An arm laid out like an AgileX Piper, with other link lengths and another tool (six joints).
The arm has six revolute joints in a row. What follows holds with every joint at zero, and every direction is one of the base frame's. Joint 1 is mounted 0.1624 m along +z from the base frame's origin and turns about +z. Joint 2 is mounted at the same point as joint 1 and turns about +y. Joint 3 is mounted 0.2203 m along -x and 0.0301 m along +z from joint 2 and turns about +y. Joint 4 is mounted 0.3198 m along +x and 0.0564 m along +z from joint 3 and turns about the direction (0.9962, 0, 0.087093). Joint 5 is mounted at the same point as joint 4 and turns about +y. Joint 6 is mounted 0.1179 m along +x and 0.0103 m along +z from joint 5 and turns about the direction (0.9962, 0, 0.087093). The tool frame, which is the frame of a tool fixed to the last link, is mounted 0.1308 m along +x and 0.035 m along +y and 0.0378 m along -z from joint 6; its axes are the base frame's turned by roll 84.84, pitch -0.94 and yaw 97.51 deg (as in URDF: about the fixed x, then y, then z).
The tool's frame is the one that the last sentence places.
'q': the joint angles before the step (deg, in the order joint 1, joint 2, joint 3, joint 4, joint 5, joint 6). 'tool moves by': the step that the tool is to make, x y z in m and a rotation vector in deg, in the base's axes. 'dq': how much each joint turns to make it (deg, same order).
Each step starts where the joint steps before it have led.
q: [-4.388 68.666 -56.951 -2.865 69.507 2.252]
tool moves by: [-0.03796 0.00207 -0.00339 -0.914 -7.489 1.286]
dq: [0.001 -19.810 15.663 0.001 -3.448 -1.169]
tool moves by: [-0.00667 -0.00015 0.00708 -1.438 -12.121 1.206]
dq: [0.000 -18.689 11.343 -0.001 -4.905 -1.082]
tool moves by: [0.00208 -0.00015 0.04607 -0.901 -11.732 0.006]
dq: [0.000 -12.647 0.997 0.000 -0.117 0.000]
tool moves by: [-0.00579 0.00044 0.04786 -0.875 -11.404 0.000]
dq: [-0.004 -11.440 0.002 0.004 0.000 -0.004]
